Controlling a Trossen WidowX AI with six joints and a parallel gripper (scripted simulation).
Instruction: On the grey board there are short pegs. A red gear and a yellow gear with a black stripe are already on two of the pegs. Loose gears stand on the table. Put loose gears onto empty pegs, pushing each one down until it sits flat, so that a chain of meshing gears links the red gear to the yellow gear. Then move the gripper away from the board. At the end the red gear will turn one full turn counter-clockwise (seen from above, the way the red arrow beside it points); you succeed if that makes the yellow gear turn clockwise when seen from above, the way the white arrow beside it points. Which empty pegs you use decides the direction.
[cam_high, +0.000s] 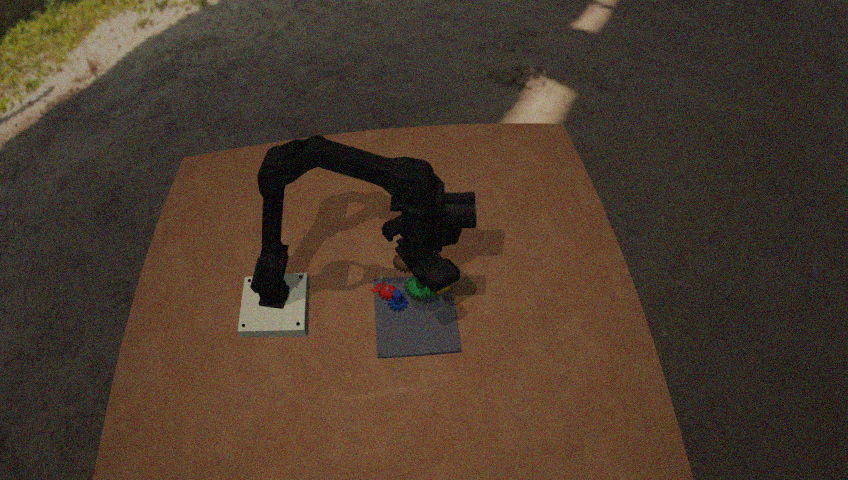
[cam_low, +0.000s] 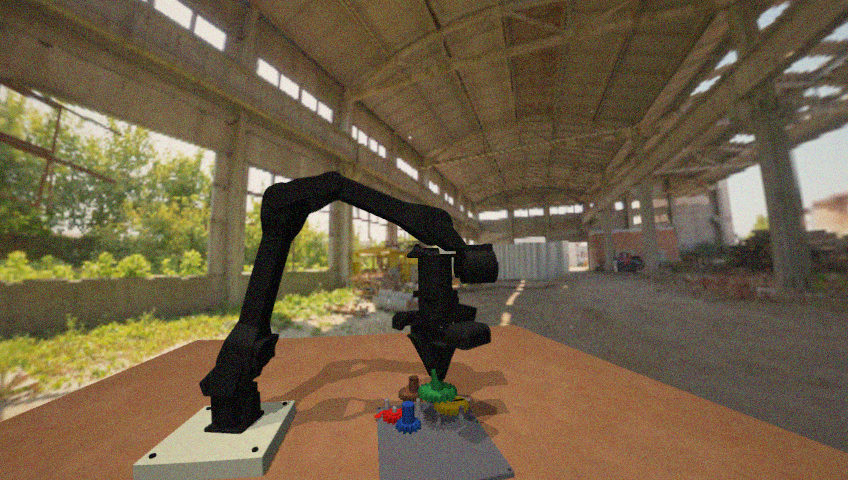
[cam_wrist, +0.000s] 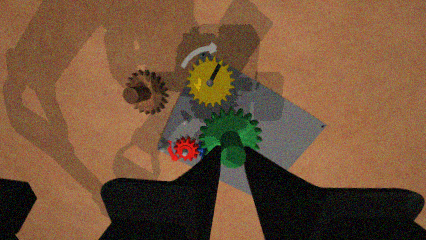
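The green gear is 10 mm below my gripper tip. Round my gripper tip: red gear: 70 mm below, 70 mm behind, 20 mm to the left; blue gear: 60 mm below, 50 mm behind, 10 mm to the right; yellow gear: 70 mm below, 60 mm to the left, 30 mm ahead.
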